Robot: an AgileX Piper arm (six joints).
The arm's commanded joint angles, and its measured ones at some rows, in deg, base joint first. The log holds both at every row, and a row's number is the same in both.
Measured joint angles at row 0: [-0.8 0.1 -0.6 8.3 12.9 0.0]
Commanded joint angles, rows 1 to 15: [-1.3 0.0 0.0 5.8 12.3 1.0]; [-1.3 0.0 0.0 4.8 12.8 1.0]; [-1.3 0.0 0.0 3.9 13.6 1.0]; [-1.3 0.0 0.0 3.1 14.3 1.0]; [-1.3 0.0 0.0 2.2 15.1 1.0]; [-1.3 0.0 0.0 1.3 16.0 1.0]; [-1.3 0.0 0.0 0.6 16.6 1.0]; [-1.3 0.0 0.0 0.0 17.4 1.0]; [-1.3 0.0 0.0 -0.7 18.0 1.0]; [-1.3 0.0 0.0 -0.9 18.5 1.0]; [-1.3 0.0 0.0 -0.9 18.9 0.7]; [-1.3 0.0 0.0 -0.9 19.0 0.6]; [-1.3 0.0 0.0 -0.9 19.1 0.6]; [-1.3 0.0 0.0 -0.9 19.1 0.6]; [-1.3 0.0 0.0 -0.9 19.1 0.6]
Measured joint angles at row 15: [-1.0 0.1 -0.2 0.0 18.6 1.1]
